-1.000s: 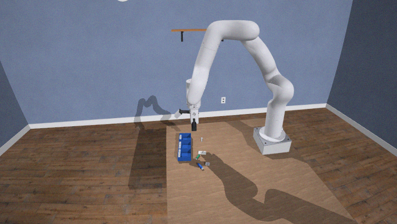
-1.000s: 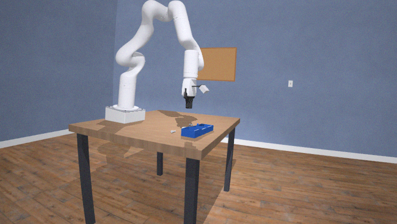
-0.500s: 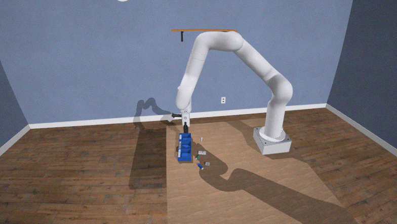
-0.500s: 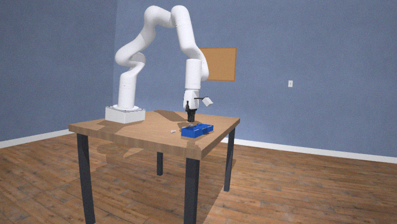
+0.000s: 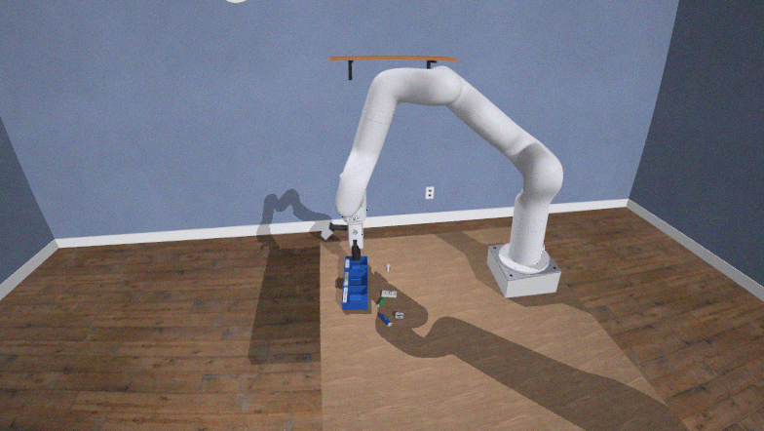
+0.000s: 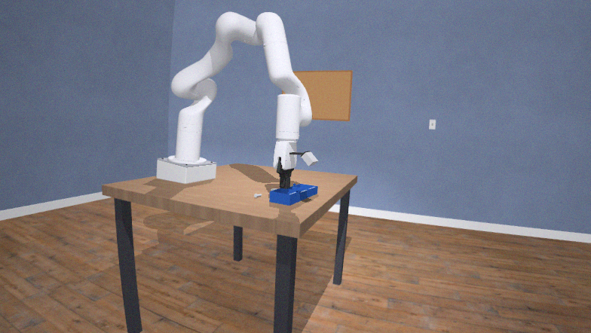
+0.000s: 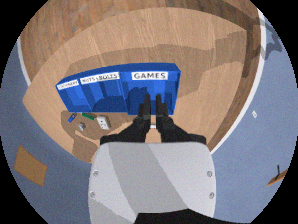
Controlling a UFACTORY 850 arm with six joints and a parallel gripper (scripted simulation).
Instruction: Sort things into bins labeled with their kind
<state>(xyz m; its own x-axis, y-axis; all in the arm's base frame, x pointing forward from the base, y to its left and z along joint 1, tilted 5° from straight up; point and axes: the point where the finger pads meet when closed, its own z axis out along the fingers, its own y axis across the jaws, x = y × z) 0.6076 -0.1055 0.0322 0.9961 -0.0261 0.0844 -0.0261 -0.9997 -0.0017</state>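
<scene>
My hand is 9 cm to the right of the joined blue bins and 5 cm above it. The rest, counted from my hand: white bolt 12 cm behind, 7 cm below; then white domino-like tile 15 cm to the left, 11 cm behind, 7 cm below; then green cylinder 19 cm to the left, 8 cm behind, 7 cm below.
</scene>
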